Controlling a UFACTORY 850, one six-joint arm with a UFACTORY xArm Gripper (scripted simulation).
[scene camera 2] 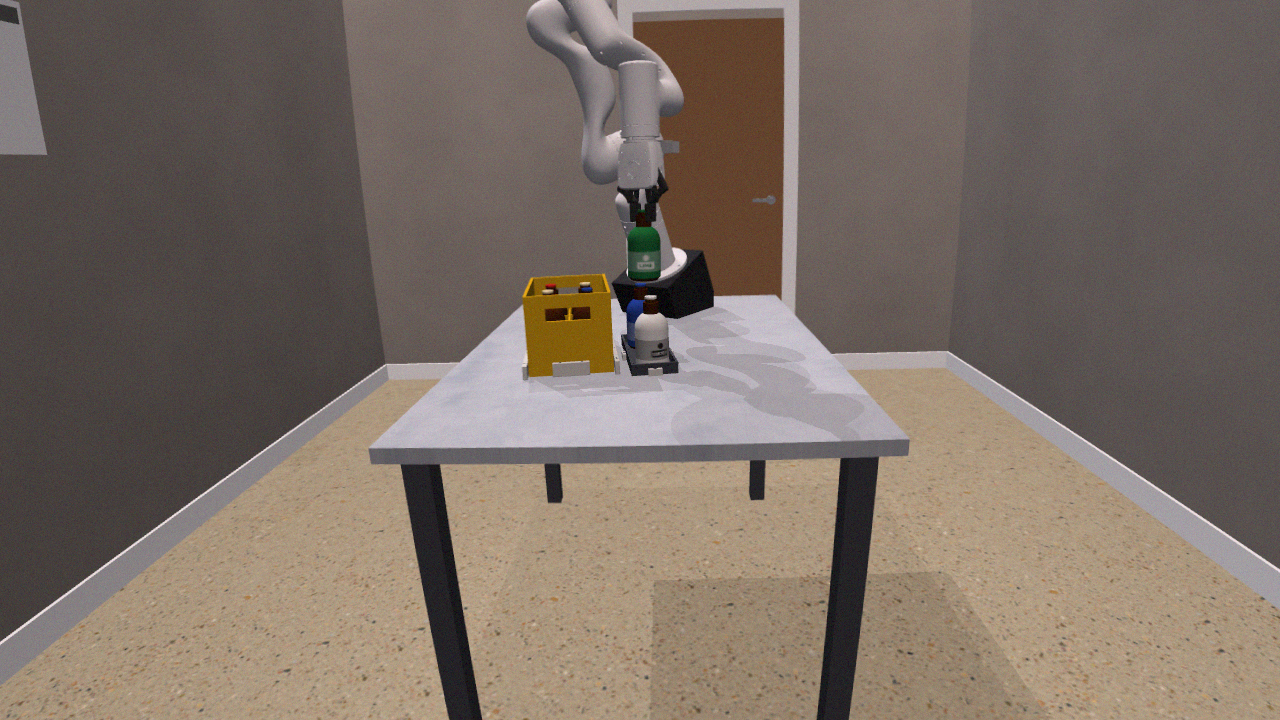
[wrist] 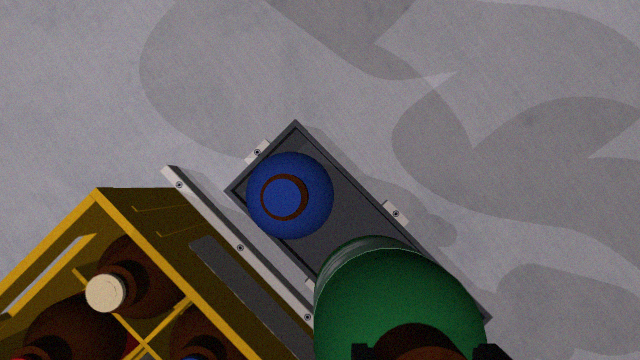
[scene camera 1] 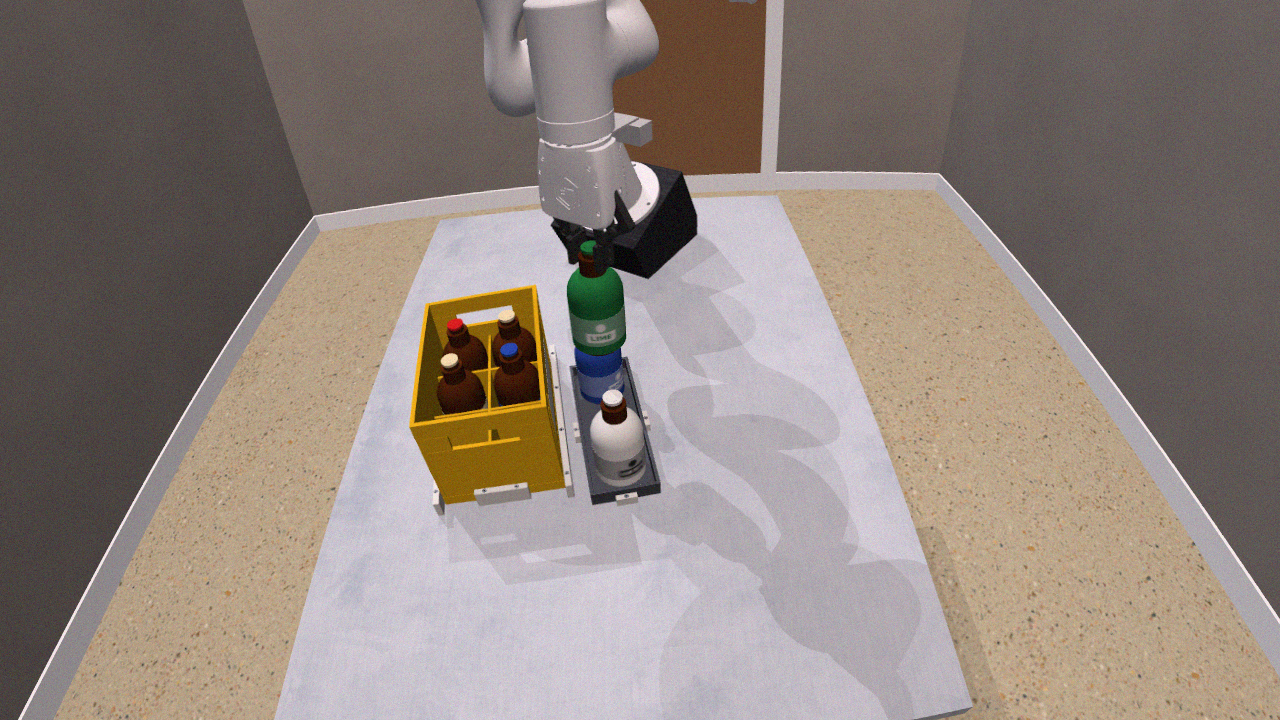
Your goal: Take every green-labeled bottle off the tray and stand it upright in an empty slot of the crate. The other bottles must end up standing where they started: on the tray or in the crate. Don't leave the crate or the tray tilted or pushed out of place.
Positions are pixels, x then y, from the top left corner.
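Labels:
Blue-labeled bottle: visible in scene camera 2, the wrist view and scene camera 1 [596, 374]. On the blue-labeled bottle, [scene camera 2: 635, 308] and [wrist: 298, 236] are the same spot. Green-labeled bottle: visible in scene camera 2 [644, 255], the wrist view [374, 289] and scene camera 1 [596, 305]. Dark tray: visible in scene camera 2, the wrist view [355, 212] and scene camera 1. On the dark tray, [scene camera 2: 671, 367] and [scene camera 1: 650, 489] are the same spot.

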